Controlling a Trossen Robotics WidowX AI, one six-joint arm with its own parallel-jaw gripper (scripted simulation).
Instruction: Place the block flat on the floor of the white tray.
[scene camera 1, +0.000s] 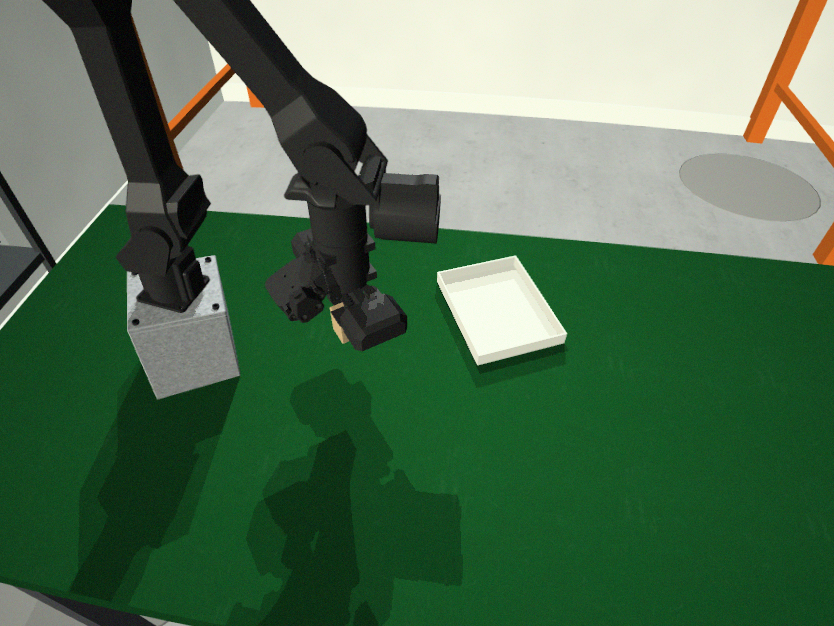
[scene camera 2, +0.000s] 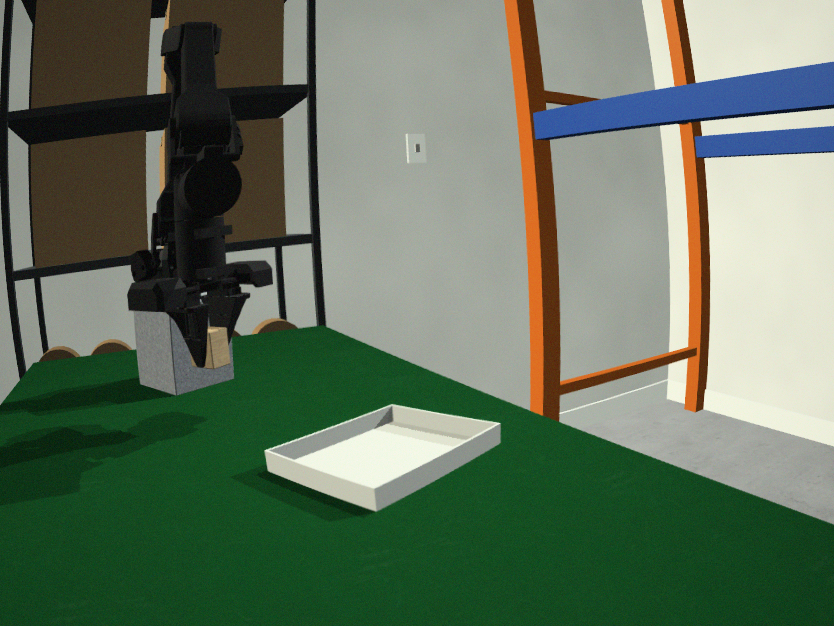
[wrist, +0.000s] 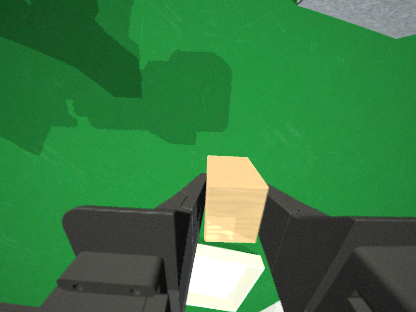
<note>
In view: my gripper (scene camera 2: 210, 363), a white tray (scene camera 2: 340, 461) and a wooden block (scene camera 2: 217, 355).
The white tray also shows in scene camera 1 (scene camera 1: 504, 314). The wooden block shows as well in the wrist view (wrist: 236, 194). My gripper shows as well in scene camera 1 (scene camera 1: 351, 329) and in the wrist view (wrist: 226, 179).
</note>
